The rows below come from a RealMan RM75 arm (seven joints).
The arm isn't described. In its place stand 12 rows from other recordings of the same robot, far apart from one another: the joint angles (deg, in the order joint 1, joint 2, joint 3, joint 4, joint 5, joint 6, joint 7), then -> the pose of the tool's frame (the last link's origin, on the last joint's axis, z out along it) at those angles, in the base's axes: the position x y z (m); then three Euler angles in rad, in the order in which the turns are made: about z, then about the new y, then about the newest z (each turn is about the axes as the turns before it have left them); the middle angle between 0 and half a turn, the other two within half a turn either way.
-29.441, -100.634, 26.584, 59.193, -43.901, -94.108, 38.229 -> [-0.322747 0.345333 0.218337 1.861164 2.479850 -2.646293]
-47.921, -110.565, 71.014, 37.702, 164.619, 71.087, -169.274 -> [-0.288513 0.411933 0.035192 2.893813 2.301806 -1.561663]
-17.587, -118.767, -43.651, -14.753, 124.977, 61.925, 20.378 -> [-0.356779 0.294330 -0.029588 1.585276 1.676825 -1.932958]
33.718, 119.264, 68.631, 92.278, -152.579, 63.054, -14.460 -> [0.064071 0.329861 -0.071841 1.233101 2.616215 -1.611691]
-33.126, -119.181, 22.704, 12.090, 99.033, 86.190, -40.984 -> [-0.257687 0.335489 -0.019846 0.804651 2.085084 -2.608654]
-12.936, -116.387, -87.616, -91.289, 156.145, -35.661, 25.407 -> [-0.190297 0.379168 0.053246 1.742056 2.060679 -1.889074]
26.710, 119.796, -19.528, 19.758, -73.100, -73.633, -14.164 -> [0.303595 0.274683 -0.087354 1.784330 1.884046 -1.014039]
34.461, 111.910, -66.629, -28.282, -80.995, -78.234, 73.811 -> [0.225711 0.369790 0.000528 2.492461 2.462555 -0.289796]
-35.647, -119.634, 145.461, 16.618, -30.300, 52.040, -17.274 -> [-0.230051 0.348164 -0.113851 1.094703 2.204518 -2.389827]
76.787, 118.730, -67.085, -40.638, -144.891, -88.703, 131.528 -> [0.017068 0.413301 -0.047179 0.098588 2.780662 -2.767262]
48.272, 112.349, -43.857, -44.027, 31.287, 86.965, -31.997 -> [0.232169 0.406694 0.045270 0.753834 2.847243 -1.148246]
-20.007, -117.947, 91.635, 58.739, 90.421, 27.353, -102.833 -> [-0.227594 0.387858 -0.027545 1.464472 2.268119 -2.314989]
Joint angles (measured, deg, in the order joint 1, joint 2, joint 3, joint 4, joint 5, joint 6, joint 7), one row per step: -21.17, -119.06, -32.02, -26.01, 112.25, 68.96, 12.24; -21.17, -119.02, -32.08, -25.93, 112.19, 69.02, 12.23; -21.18, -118.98, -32.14, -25.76, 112.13, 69.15, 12.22; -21.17, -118.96, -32.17, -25.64, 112.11, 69.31, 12.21; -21.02, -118.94, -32.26, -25.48, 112.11, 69.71, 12.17; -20.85, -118.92, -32.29, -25.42, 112.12, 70.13, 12.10; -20.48, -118.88, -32.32, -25.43, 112.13, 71.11, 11.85; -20.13, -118.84, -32.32, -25.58, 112.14, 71.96, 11.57; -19.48, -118.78, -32.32, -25.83, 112.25, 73.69, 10.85; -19.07, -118.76, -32.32, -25.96, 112.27, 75.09, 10.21; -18.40, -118.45, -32.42, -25.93, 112.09, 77.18, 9.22; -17.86, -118.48, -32.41, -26.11, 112.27, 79.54, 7.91; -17.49, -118.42, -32.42, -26.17, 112.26, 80.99, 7.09
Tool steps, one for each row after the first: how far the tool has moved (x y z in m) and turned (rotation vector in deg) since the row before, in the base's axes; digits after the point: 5 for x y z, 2 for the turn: -0.00063, 0.00015, 0.00075, 0.14, 0.04, 0.08; -0.00086, 0.00015, 0.00102, 0.20, 0.11, 0.07; -0.00051, -0.00004, 0.00074, 0.17, 0.07, 0.00; -0.00112, -0.00072, 0.00142, 0.40, 0.03, 0.03; -0.00067, -0.00090, 0.00113, 0.35, -0.07, -0.05; -0.00071, -0.00200, 0.00229, 0.75, -0.38, -0.22; -0.00015, -0.00188, 0.00175, 0.61, -0.49, -0.24; 0.00007, -0.00369, 0.00337, 1.17, -1.08, -0.61; 0.00036, -0.00254, 0.00274, 0.96, -0.91, -0.54; -0.00247, -0.00370, 0.00677, 1.70, -1.02, -0.46; 0.00180, -0.00405, 0.00399, 1.44, -1.67, -1.24; 0.00010, -0.00263, 0.00323, 0.97, -0.96, -0.63
